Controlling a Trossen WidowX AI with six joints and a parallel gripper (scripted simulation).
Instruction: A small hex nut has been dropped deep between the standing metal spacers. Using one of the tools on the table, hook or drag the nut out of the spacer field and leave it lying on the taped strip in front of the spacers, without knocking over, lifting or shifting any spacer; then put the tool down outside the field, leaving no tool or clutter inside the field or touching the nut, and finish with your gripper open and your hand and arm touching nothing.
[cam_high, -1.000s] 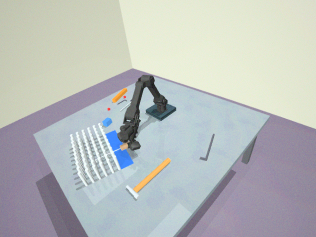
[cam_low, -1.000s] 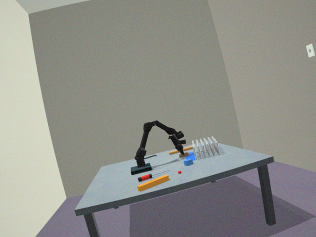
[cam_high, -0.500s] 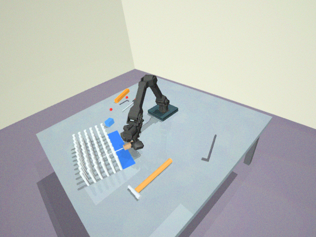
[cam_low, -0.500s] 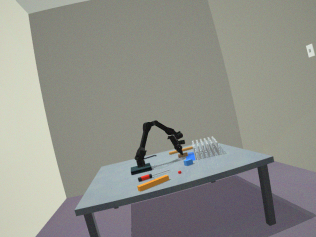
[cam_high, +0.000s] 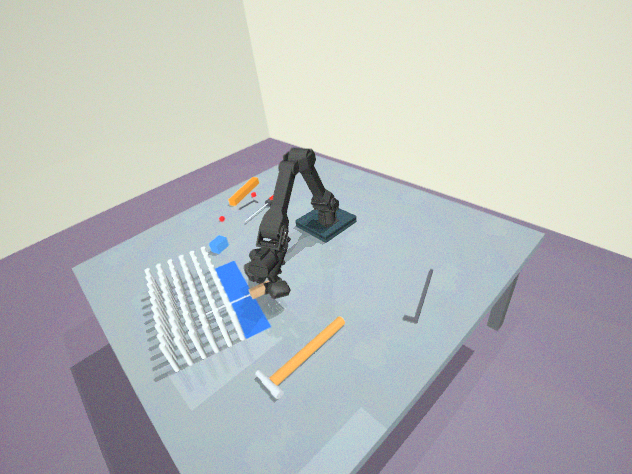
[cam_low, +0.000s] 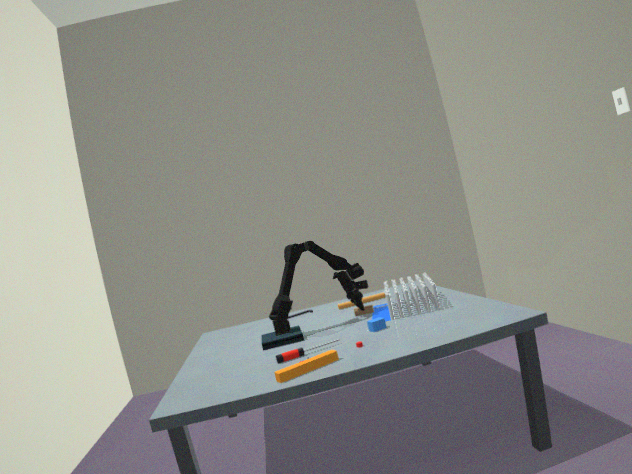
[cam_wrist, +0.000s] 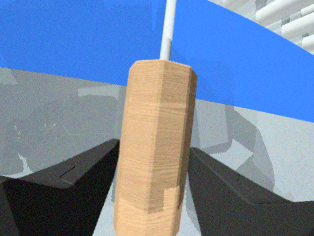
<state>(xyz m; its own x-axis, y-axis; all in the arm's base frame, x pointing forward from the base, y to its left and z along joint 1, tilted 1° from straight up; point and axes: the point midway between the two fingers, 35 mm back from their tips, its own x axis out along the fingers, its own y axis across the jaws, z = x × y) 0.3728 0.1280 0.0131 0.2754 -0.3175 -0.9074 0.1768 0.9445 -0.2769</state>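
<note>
Now: gripper tip 70 mm short of the blue taped strip, 50 mm to the left of it and 20 mm above it. From my gripper tip the other things lie so: hex key (530 mm to the right, 270 mm behind, 10 mm below); then thin-rod tool (100 mm ahead, 20 mm to the right); then blue block (340 mm to the right).
</note>
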